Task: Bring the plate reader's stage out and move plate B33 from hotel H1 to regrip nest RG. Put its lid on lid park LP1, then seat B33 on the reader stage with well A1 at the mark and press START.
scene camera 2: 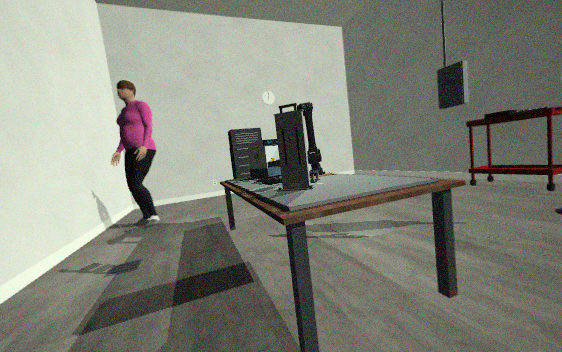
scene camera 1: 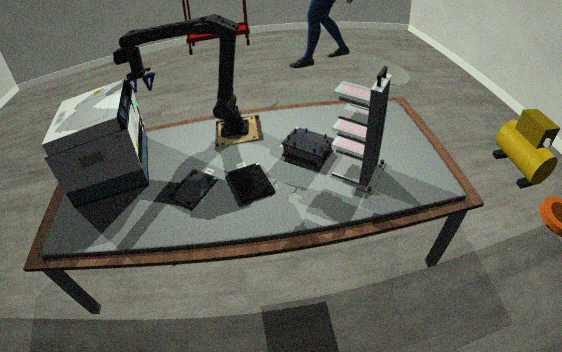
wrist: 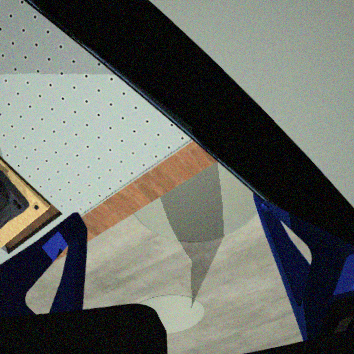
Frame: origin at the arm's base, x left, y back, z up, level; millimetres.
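Seen in the pictures: gripper, fingertip midpoint: (scene camera 1: 143, 91) (wrist: 165, 204); arm's base, link origin: (scene camera 1: 235, 129).
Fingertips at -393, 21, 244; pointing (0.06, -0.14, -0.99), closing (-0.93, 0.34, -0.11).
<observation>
Offsets run from my fingertips to a thing's middle, as dx, dy, dz. "*": to the spot under its first point.
The plate reader @(-168, -218, -83) (scene camera 1: 95, 142) (scene camera 2: 246, 155) stands at the table's left end in scene view 1; no stage shows outside its front. My gripper (scene camera 1: 142, 82) (wrist: 165, 204) is open and empty, high beside the reader's top front edge. Hotel H1 @(+864, -327, -38) (scene camera 1: 376, 135) (scene camera 2: 293, 150) stands at the right, with pink-topped plates @(+830, -305, +74) (scene camera 1: 356, 91) @(+830, -305, -68) (scene camera 1: 352, 128) @(+830, -305, -139) (scene camera 1: 349, 147) on its shelves; I cannot read which is B33. Lid park LP1 @(+467, -354, -239) (scene camera 1: 250, 184) is the black pad at mid-table. A raised black nest with corner posts @(+685, -209, -211) (scene camera 1: 306, 146), possibly RG, stands between it and the hotel.
A dark flat nest @(+254, -368, -240) (scene camera 1: 194, 189) lies between LP1 and the reader. The arm's base plate (scene camera 1: 254, 131) (wrist: 35, 220) is at the table's back edge. A black band @(* -52, -57, +72) (wrist: 200, 85) crosses the wrist view. A person (scene camera 2: 135, 125) and a red cart (scene camera 2: 515, 170) are away from the table.
</observation>
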